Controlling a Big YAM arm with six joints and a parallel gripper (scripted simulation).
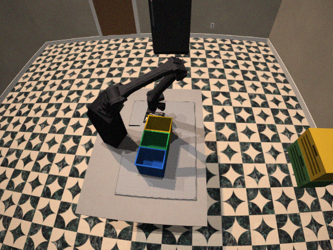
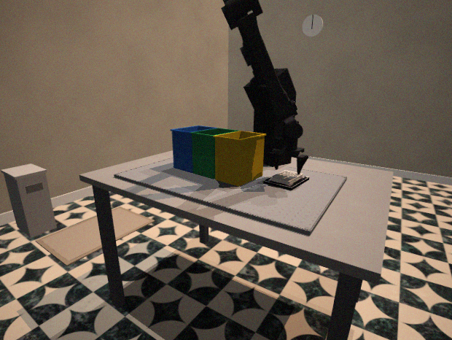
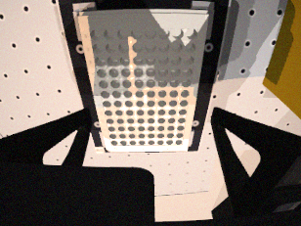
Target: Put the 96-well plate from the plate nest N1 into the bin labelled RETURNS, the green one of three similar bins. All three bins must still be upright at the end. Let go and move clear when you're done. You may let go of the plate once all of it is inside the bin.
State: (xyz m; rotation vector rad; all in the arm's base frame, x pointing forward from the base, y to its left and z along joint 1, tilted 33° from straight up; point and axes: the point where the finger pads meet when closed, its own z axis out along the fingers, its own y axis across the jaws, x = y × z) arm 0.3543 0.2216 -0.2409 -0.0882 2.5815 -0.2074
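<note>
Now: the white 96-well plate 1 cm ahead of my hand and 3 cm below it. Also, from my hand: black plate nest: 1 cm ahead, 4 cm below; green bin: 10 cm ahead, 30 cm to the right, 4 cm above; yellow bin: 10 cm ahead, 17 cm to the right, 4 cm above.
</note>
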